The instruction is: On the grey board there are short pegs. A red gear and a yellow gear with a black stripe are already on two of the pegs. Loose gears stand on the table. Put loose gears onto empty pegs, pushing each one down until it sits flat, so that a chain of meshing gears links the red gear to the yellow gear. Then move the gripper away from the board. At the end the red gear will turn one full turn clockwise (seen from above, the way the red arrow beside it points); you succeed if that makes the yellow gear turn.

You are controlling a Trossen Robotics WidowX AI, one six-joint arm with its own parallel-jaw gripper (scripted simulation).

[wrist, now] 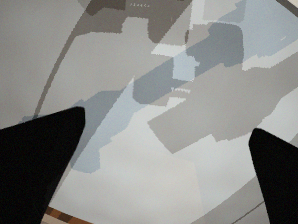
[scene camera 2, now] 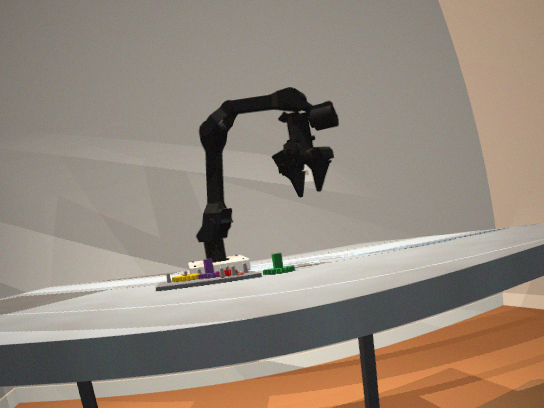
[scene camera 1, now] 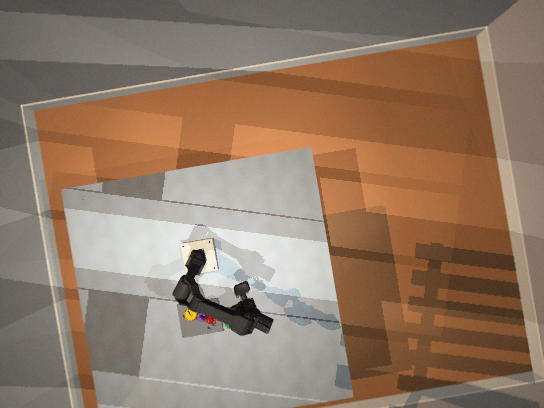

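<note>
Nothing is held by my gripper (scene camera 2: 309,194), and it is open. I can see the gripper (wrist: 172,127) from the wrist as well.
</note>
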